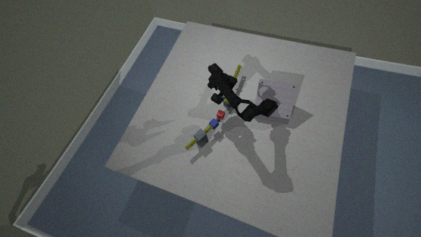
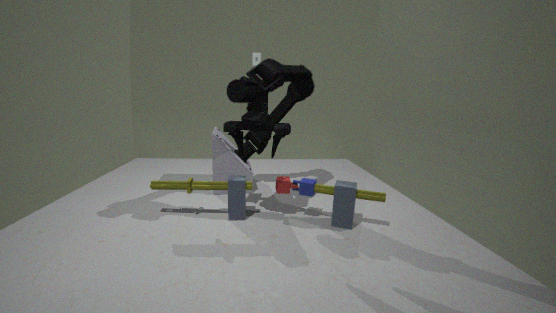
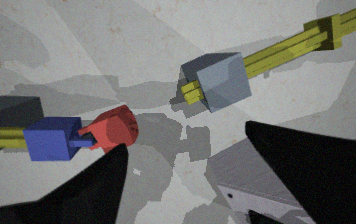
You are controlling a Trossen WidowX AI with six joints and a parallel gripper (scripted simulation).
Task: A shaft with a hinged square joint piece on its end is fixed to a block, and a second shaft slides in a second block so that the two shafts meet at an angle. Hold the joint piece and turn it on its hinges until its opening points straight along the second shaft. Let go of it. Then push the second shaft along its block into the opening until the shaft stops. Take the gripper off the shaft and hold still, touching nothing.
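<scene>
My gripper tip is 90 mm above the red joint piece and 80 mm to the right of it.
</scene>
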